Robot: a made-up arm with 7 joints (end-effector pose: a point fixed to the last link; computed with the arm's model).
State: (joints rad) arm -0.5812 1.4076 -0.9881 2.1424 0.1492 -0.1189 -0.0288
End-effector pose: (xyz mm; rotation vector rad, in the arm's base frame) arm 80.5 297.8 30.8 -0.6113 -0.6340 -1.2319
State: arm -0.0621 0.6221 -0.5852 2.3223 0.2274 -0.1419 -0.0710
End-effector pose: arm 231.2 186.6 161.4 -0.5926 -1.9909 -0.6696
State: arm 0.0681 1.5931 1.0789 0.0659 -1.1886 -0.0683 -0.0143
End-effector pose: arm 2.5 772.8 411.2 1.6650 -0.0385 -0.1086
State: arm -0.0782 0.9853 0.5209 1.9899 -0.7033 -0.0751 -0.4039
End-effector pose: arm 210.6 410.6 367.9 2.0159 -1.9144 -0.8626
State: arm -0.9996 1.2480 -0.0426 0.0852 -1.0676 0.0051 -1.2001
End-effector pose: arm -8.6 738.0 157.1 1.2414 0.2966 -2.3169
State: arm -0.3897 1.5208 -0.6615 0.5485 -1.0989 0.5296 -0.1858
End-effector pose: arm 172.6 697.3 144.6 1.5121 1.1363 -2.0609
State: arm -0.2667 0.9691 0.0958 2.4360 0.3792 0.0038 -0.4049
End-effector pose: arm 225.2 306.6 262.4 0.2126 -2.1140 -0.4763
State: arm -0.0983 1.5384 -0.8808 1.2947 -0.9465 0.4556 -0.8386
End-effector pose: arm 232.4 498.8 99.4 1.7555 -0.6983 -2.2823
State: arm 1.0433 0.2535 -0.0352 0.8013 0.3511 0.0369 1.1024
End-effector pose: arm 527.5 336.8 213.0 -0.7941 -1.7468 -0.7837
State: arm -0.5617 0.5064 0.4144 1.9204 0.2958 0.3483 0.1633
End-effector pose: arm 182.0 436.4 74.5 0.2356 -1.1177 -0.1576
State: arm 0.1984 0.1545 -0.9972 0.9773 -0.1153 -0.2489 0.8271
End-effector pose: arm 275.4 76.9 -142.4 -0.9646 -0.7185 -1.5969
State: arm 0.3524 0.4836 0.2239 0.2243 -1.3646 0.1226 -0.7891
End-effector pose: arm 280.8 517.9 -84.7 1.5697 -0.4966 -0.9558
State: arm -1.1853 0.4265 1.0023 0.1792 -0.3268 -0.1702 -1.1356
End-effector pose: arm -399.8 515.0 142.0 1.9005 0.7520 -0.2485
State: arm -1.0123 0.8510 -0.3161 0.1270 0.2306 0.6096 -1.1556
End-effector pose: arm -213.0 653.0 90.8 1.7481 1.1841 -1.2118
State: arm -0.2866 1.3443 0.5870 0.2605 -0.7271 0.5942 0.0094
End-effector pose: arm 65.4 768.8 279.2 1.5410 0.6192 -0.0265
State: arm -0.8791 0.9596 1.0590 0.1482 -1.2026 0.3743 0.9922
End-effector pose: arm -159.8 719.8 138.3 0.2068 1.1449 0.1257
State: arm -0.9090 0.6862 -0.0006 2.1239 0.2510 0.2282 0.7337
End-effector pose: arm 129.3 314.6 28.9 -0.7100 -0.6957 -0.8203
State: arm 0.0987 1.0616 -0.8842 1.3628 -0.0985 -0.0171 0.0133
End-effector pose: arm 279.3 410.2 -8.7 0.3547 -0.7881 -1.3547
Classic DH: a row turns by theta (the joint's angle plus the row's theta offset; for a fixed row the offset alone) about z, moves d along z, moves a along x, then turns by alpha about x. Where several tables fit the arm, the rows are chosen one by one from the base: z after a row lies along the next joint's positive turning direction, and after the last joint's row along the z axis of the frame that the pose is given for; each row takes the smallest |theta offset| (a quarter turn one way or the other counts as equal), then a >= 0, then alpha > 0; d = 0 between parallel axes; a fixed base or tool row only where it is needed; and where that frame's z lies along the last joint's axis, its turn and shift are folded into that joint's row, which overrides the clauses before.
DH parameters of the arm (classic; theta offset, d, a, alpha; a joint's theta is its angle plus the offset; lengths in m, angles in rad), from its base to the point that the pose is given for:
base (fixed): 0 0.2752 0.0253 1.5708
joint 1: 1.5708 -0.1872 0.0232 1.5708
joint 2: -1.5708 -0.008 0.009 -1.5708
joint 3: -1.5708 -0.2938 0.0017 1.5708
joint 4: 0 -0.0079 0.0188 -1.5708
joint 5: 0 -0.2756 -0.0182 -1.5708
joint 6: 1.5708 0.037 0.0002 -1.5708
joint 7: -1.5708 0.0065 0.0134 1.5708
tool (fixed): -1.5708 -0.0226 0 0

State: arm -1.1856 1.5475 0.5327 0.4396 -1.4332 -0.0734 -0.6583
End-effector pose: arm 218.1 710.4 205.0 1.2859 0.4998 -2.4184
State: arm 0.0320 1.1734 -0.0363 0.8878 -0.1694 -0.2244 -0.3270
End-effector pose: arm 257.3 649.7 185.3 1.3775 -1.0449 -0.6811
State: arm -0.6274 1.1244 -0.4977 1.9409 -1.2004 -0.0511 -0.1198
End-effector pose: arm 163.7 274.7 55.2 0.4685 -1.1230 -2.2924
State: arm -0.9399 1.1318 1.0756 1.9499 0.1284 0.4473 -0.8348
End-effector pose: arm 209.0 489.6 335.9 1.8804 -1.4082 -0.1029
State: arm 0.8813 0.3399 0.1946 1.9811 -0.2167 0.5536 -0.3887
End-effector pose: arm 255.6 369.8 392.6 0.9463 -2.2450 0.6109
